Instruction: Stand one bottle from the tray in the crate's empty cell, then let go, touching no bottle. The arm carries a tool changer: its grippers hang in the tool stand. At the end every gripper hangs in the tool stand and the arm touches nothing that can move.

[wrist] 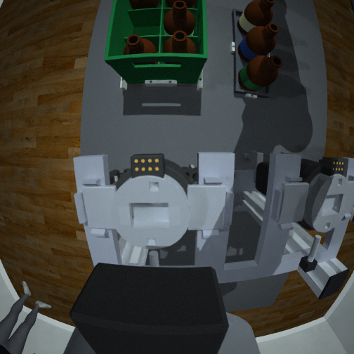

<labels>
A black adaptive gripper (151,205): 0.15 m from the lens. A tool stand (317,263): 0.28 m from the lens. The marked spots on the tool stand and the black adaptive gripper are 0.23 m apart.
</labels>
